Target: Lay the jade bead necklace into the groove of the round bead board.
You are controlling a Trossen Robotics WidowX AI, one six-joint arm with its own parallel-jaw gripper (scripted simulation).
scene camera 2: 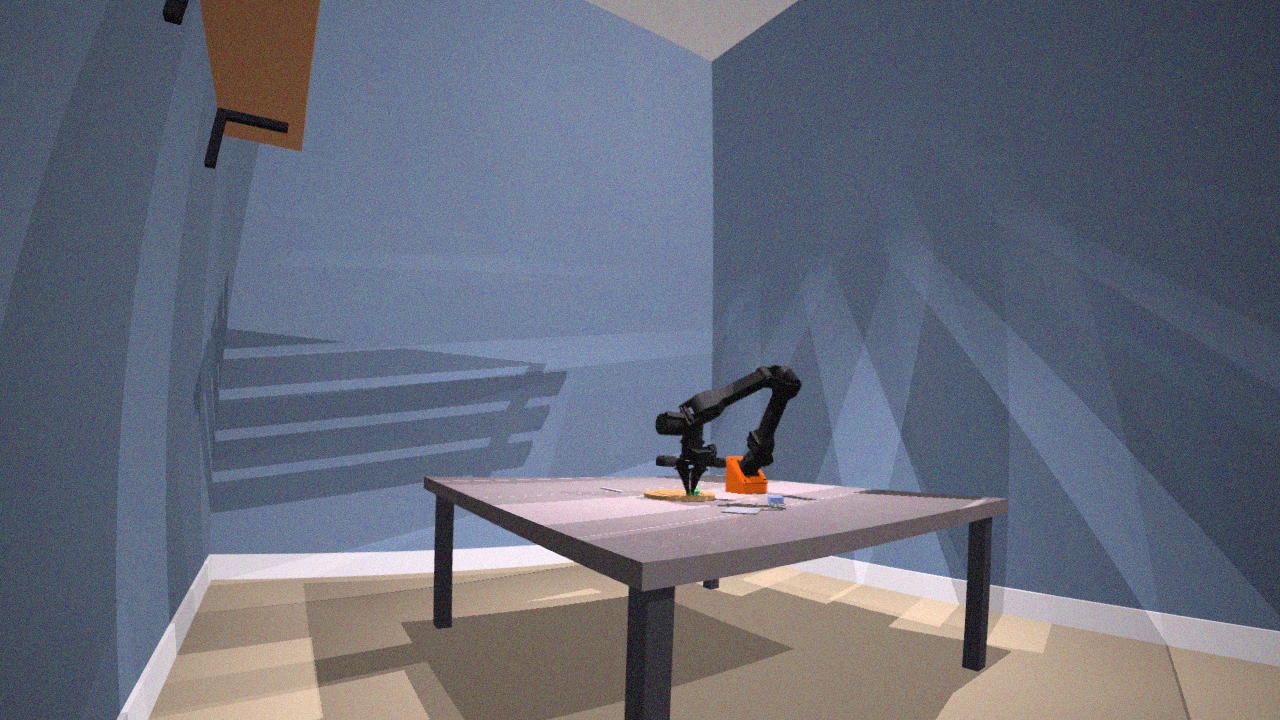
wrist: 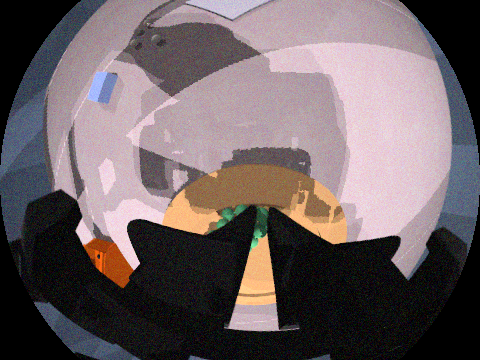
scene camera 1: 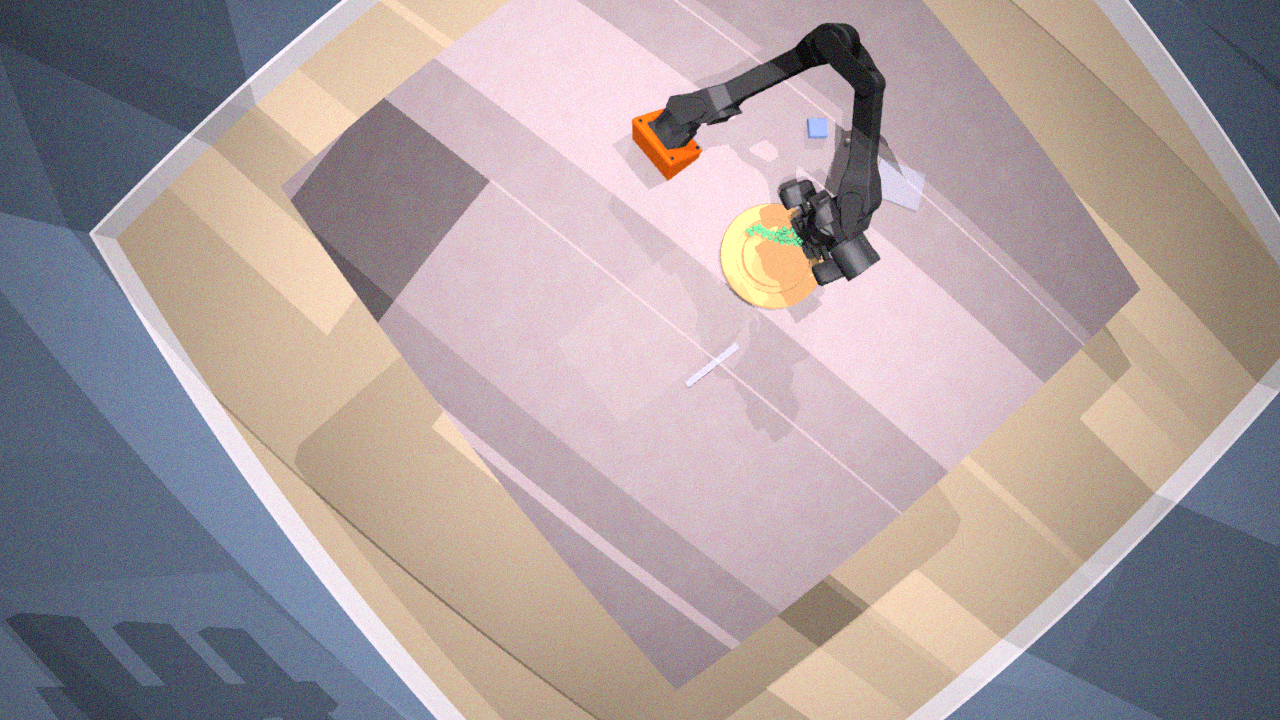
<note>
In view: my gripper [scene camera 1: 804, 240], a pale square sheet [scene camera 1: 901, 185] and a round tan bead board [scene camera 1: 770, 263].
My gripper shows as well in scene camera 2 [scene camera 2: 690, 493] and in the wrist view [wrist: 261, 212]. The round tan bead board is seen too in the wrist view [wrist: 258, 277].
</note>
